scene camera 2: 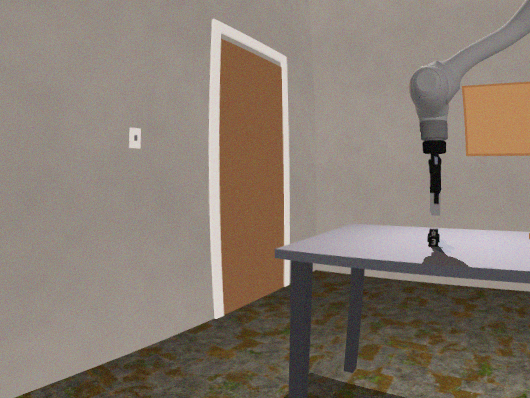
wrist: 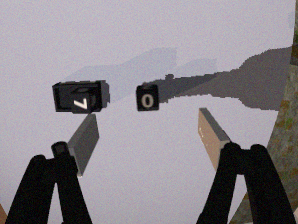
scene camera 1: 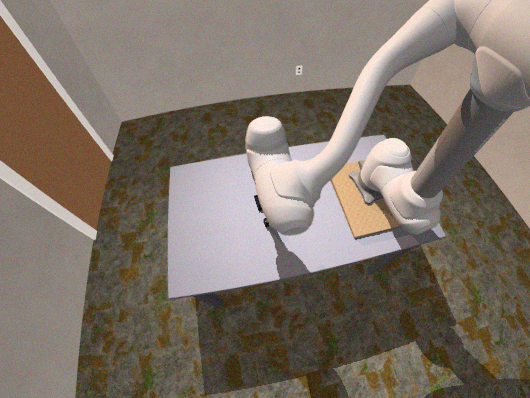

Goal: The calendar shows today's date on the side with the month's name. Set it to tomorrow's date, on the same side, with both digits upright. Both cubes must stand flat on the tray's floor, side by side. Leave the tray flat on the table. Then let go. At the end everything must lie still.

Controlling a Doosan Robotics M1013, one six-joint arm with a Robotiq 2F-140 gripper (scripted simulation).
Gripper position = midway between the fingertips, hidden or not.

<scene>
In view: the gripper (scene camera 2: 434, 213).
The gripper shows as well in the wrist view (wrist: 147, 123).
</scene>
